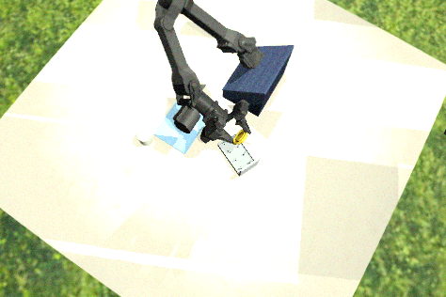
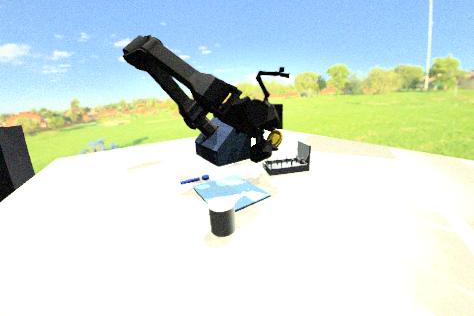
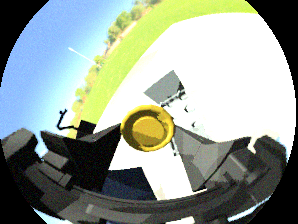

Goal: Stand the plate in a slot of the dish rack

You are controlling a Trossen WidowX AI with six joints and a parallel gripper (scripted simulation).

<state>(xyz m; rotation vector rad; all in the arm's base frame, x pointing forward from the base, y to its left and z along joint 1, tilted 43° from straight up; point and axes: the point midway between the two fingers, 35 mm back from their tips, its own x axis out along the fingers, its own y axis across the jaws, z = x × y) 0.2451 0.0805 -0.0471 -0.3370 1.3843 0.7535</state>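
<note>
The dish rack is 60 mm below my gripper tip, 30 mm ahead of it and 10 mm to the left of it. From my gripper tip the other things lie so: plate 10 mm to the right; blue spoon 250 mm to the right, 80 mm below, 50 mm behind; light blue mat 210 mm to the right, 80 mm below, 60 mm ahead.
</note>
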